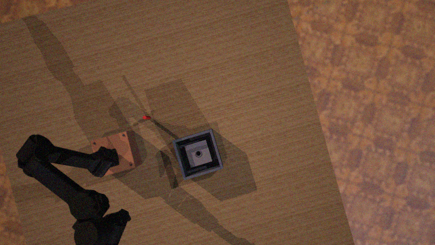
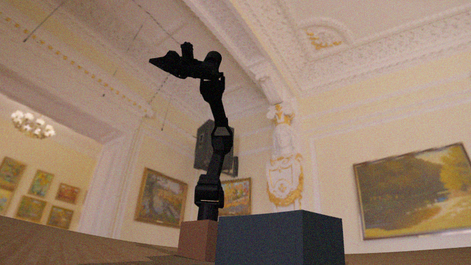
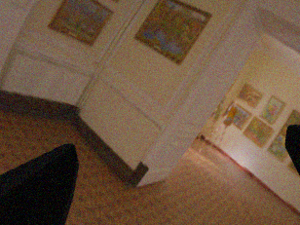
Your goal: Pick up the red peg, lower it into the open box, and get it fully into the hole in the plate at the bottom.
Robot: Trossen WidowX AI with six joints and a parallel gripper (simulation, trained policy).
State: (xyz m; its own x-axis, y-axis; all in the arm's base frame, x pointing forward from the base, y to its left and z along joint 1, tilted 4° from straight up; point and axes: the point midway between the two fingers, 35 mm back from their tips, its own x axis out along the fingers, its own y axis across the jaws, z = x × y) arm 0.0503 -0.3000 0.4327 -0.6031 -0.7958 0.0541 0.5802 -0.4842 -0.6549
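The red peg lies 16 cm ahead of my gripper tip, 42 cm to the left of it and 52 cm below it. Also, from my gripper tip: dark blue box (32 cm ahead, 22 cm to the left, 53 cm below); then grey plate (32 cm ahead, 22 cm to the left, 51 cm below).
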